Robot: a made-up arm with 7 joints.
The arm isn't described. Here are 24 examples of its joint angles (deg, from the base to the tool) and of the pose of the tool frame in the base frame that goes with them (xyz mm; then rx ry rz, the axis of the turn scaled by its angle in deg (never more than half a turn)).
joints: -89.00 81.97 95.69 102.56 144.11 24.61 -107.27
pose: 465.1 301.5 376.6 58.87 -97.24 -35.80
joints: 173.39 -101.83 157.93 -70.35 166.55 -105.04 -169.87
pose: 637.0 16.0 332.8 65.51 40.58 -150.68
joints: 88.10 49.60 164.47 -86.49 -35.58 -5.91 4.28
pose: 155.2 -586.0 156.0 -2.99 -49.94 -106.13
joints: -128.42 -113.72 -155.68 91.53 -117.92 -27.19 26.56
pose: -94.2 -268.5 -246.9 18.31 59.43 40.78
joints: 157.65 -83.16 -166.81 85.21 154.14 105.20 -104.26
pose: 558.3 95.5 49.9 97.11 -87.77 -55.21
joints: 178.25 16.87 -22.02 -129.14 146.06 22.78 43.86
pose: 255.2 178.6 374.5 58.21 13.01 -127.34
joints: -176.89 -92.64 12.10 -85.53 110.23 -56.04 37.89
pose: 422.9 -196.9 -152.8 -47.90 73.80 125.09
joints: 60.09 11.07 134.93 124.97 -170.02 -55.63 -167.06
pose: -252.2 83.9 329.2 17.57 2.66 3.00
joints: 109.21 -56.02 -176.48 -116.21 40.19 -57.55 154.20
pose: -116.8 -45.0 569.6 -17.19 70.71 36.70
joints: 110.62 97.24 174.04 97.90 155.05 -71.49 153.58
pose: -172.7 -198.8 558.7 61.93 99.53 -71.36
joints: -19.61 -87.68 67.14 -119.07 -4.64 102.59 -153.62
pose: -437.5 154.6 128.7 71.69 69.10 74.74
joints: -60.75 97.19 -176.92 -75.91 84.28 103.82 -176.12
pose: 97.8 430.2 -103.9 38.13 94.41 -15.65
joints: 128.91 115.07 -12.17 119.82 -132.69 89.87 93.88
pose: 30.6 -206.1 -162.6 -54.57 -37.92 -24.38
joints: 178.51 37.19 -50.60 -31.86 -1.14 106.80 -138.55
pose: -407.6 30.8 803.2 -88.70 -30.75 -92.55
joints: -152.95 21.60 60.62 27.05 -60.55 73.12 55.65
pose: -322.1 338.1 794.1 38.30 59.81 2.18
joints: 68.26 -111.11 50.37 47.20 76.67 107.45 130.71
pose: -452.9 384.5 77.3 -15.71 61.94 102.73
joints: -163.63 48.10 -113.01 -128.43 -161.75 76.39 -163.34
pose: -8.5 218.2 238.0 -86.95 -3.26 95.23
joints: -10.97 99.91 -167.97 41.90 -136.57 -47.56 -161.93
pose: 647.6 271.9 441.3 47.20 153.90 -68.58
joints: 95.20 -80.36 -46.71 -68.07 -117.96 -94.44 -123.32
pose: -246.3 589.4 250.9 -112.31 125.66 -44.25
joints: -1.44 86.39 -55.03 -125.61 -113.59 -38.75 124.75
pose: 151.4 -368.5 390.8 -88.11 3.75 -16.75
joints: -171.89 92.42 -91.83 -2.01 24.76 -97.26 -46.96
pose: -656.4 245.1 256.0 33.39 -122.90 71.18
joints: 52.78 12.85 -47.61 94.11 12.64 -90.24 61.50
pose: 393.1 -98.8 675.2 144.16 -91.69 -14.18
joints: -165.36 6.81 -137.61 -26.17 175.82 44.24 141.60
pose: -246.1 254.2 930.4 111.78 -16.43 62.84
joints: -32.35 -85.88 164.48 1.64 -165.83 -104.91 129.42
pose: -567.5 -364.1 140.1 7.28 -10.15 -17.52
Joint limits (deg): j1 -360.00..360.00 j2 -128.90..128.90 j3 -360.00..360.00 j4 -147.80..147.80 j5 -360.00..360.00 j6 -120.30..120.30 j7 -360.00..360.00
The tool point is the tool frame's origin. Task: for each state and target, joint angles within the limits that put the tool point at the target. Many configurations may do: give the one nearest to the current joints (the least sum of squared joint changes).
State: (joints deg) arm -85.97 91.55 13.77 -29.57 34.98 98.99 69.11
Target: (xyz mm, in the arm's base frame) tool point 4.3 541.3 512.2
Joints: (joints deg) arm -94.22 84.41 18.40 -64.55 47.40 120.30 69.11
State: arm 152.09 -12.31 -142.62 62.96 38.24 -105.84 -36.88
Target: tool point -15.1 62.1 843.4
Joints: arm 146.33 17.41 -170.38 62.15 50.02 -119.94 -36.88
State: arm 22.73 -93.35 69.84 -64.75 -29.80 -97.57 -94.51
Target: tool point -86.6 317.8 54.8
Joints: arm 27.32 -96.15 70.43 -91.83 -24.01 -103.23 -94.51
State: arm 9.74 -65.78 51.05 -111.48 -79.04 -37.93 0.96
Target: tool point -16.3 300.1 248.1
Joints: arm 3.48 -58.93 101.20 -136.60 -72.21 -26.27 0.96
